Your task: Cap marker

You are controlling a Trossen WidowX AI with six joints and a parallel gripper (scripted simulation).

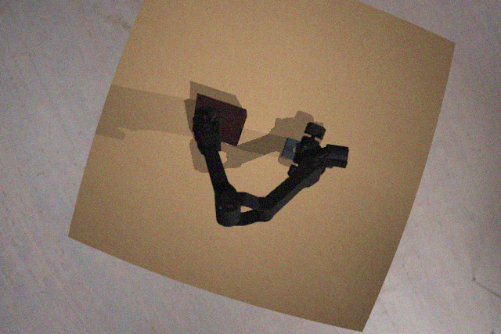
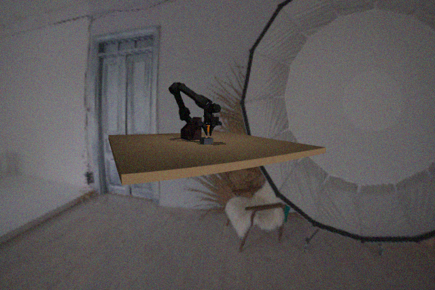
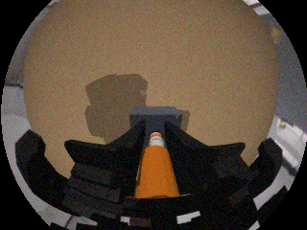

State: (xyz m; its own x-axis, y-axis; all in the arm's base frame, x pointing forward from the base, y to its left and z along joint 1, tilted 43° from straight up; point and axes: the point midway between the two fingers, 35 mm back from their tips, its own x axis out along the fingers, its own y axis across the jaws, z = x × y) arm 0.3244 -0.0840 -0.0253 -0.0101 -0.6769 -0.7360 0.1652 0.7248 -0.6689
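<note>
My gripper tip is 20 mm past the orange cap and 50 mm below it. Round my gripper tip: grey holder block: 30 mm behind, 40 mm below.
</note>
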